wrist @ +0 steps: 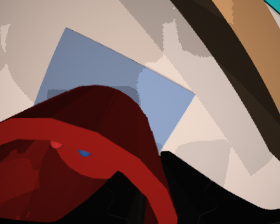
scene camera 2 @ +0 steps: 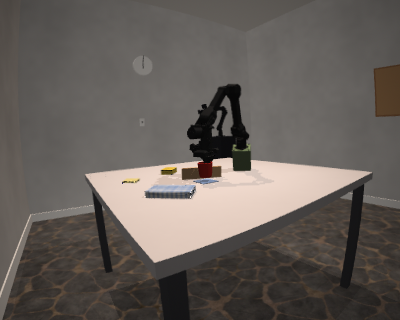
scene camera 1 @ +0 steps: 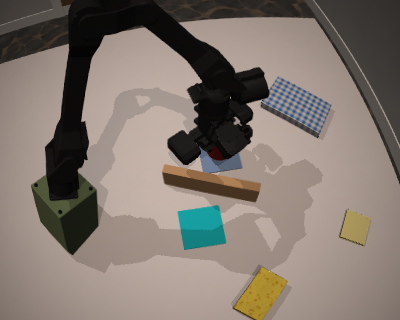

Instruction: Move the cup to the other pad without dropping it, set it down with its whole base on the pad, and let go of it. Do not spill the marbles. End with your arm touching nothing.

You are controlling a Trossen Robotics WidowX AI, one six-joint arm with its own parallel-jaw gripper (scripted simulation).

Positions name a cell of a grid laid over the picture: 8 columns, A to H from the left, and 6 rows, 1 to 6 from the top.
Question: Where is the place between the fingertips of my gripper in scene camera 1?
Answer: E3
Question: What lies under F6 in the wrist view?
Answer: My gripper.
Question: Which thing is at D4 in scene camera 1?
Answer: A wooden bar.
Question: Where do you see a red cup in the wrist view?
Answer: At D4
